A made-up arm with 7 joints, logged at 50 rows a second.
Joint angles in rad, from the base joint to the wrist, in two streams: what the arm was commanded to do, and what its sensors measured. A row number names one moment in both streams.
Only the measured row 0 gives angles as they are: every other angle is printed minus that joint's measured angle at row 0.
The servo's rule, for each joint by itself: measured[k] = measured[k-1] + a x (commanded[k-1-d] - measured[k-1]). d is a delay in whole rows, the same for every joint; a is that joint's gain. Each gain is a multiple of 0.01, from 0.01 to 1. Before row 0 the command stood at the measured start. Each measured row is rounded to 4 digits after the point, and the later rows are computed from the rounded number. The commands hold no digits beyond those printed.
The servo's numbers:
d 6
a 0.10 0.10 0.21 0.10 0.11 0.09 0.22
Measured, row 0: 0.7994 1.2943 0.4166 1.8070 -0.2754 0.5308 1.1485
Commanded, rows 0 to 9: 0.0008 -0.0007 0.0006 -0.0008 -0.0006 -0.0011 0.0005; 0.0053 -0.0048 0.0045 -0.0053 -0.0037 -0.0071 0.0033; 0.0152 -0.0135 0.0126 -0.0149 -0.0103 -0.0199 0.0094; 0.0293 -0.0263 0.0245 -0.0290 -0.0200 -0.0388 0.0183; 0.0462 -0.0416 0.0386 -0.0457 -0.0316 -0.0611 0.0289; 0.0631 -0.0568 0.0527 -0.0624 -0.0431 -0.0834 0.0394; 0.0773 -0.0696 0.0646 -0.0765 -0.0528 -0.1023 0.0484; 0.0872 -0.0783 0.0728 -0.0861 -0.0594 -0.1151 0.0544; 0.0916 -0.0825 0.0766 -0.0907 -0.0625 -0.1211 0.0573; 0.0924 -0.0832 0.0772 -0.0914 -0.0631 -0.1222 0.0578
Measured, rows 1 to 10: 0.0000 0.0000 0.0000 0.0000 0.0000 0.0000 0.0000; 0.0000 0.0000 0.0000 0.0000 0.0000 0.0000 0.0000; 0.0000 0.0000 0.0000 0.0000 0.0000 0.0000 0.0000; 0.0000 0.0000 0.0000 0.0000 0.0000 0.0000 0.0000; 0.0000 0.0000 0.0000 0.0000 0.0000 0.0000 0.0000; 0.0000 0.0000 0.0000 0.0000 0.0000 0.0000 0.0000; 0.0001 -0.0001 0.0001 -0.0001 -0.0001 -0.0001 0.0001; 0.0006 -0.0006 0.0010 -0.0006 -0.0005 -0.0007 0.0008; 0.0021 -0.0019 0.0034 -0.0020 -0.0016 -0.0024 0.0027; 0.0048 -0.0043 0.0078 -0.0047 -0.0036 -0.0057 0.0061
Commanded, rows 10 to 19: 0.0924 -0.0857 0.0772 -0.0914 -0.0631 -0.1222 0.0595; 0.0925 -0.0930 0.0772 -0.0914 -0.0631 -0.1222 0.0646; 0.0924 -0.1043 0.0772 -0.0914 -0.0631 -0.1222 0.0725; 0.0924 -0.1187 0.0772 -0.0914 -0.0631 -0.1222 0.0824; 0.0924 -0.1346 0.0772 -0.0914 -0.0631 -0.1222 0.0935; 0.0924 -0.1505 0.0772 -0.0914 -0.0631 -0.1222 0.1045; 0.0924 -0.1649 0.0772 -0.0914 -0.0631 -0.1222 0.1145; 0.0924 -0.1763 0.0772 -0.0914 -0.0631 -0.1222 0.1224; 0.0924 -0.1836 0.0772 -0.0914 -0.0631 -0.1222 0.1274; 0.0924 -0.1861 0.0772 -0.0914 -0.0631 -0.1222 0.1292
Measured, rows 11 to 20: 0.0089 -0.0080 0.0143 -0.0088 -0.0067 -0.0107 0.0111; 0.0143 -0.0129 0.0224 -0.0142 -0.0107 -0.0172 0.0173; 0.0206 -0.0186 0.0313 -0.0204 -0.0153 -0.0249 0.0241; 0.0273 -0.0246 0.0400 -0.0270 -0.0202 -0.0330 0.0308; 0.0337 -0.0304 0.0477 -0.0334 -0.0249 -0.0409 0.0366; 0.0396 -0.0357 0.0539 -0.0392 -0.0291 -0.0482 0.0413; 0.0449 -0.0407 0.0588 -0.0444 -0.0328 -0.0549 0.0453; 0.0497 -0.0459 0.0627 -0.0491 -0.0361 -0.0610 0.0495; 0.0540 -0.0517 0.0657 -0.0533 -0.0391 -0.0665 0.0546; 0.0578 -0.0584 0.0681 -0.0571 -0.0417 -0.0715 0.0607
